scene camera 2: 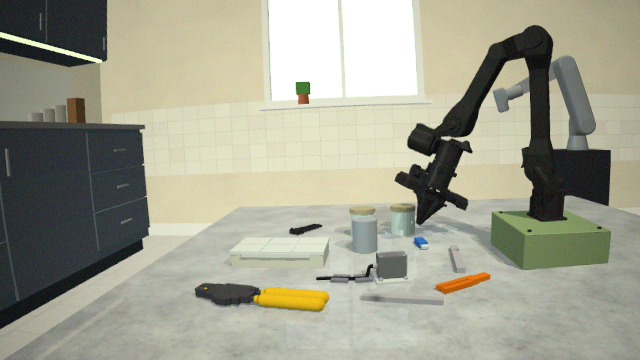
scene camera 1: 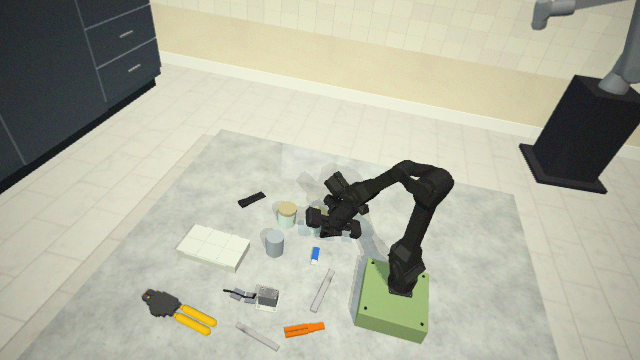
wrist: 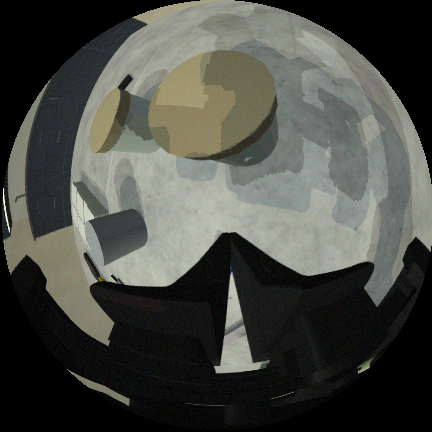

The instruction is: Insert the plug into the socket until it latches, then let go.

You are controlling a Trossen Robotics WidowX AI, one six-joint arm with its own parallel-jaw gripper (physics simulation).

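Where they show: gripper, fingertip midpoint: [scene camera 2: 418, 224] [scene camera 1: 320, 236] [wrist: 228, 238]; arm's base at its link origin: [scene camera 2: 546, 217] [scene camera 1: 400, 285].
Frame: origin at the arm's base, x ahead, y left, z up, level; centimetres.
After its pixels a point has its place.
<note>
A dark grey box [scene camera 1: 268, 297] @[x 35.4, y 9.8, z -2.7 cm] [scene camera 2: 391, 265] @[x 36.0, y 10.0, z -4.2 cm] on a small white base plate stands near the front of the table. A black cable with two small grey connector pieces [scene camera 1: 237, 294] @[x 44.7, y 8.3, z -6.6 cm] [scene camera 2: 340, 278] @[x 44.8, y 9.0, z -6.4 cm] lies to its left. I cannot tell which parts are the plug and the socket, or whether the pieces are joined. My gripper [scene camera 1: 325, 235] @[x 24.8, y -15.5, z -3.3 cm] [scene camera 2: 420, 222] @[x 24.8, y -15.5, z -3.3 cm] [wrist: 228, 238] @[x 24.8, y -15.5, z -3.3 cm] is shut and empty, its tips pointing down above the table, well behind and above the box. A small blue and white block [scene camera 1: 315, 255] @[x 25.3, y -9.6, z -5.8 cm] [scene camera 2: 421, 243] @[x 25.8, y -8.4, z -6.0 cm] lies near below it, mostly hidden by the fingers in the wrist view.
A lidded jar [scene camera 2: 403, 220] @[x 27.4, y -19.9, z -3.2 cm] [wrist: 212, 107] @[x 26.0, y -22.0, z 0.0 cm] stands close by the gripper. Another jar [scene camera 1: 287, 215] @[x 36.7, y -19.6, z -0.6 cm] [wrist: 107, 122] @[x 35.4, y -21.9, z 0.0 cm] and a grey cylinder [scene camera 1: 274, 244] @[x 37.9, y -6.7, z -0.6 cm] [scene camera 2: 365, 235] @[x 38.5, y -6.7, z -3.0 cm] [wrist: 120, 235] @[x 35.9, y -10.7, z -3.0 cm] stand left. A white case [scene camera 1: 212, 247] @[x 56.3, y -3.7, z -3.6 cm], yellow-handled pliers [scene camera 1: 195, 320] @[x 52.2, y 18.9, z -5.2 cm], grey bars and an orange tool [scene camera 1: 304, 330] @[x 24.3, y 15.2, z -6.1 cm] lie around.
</note>
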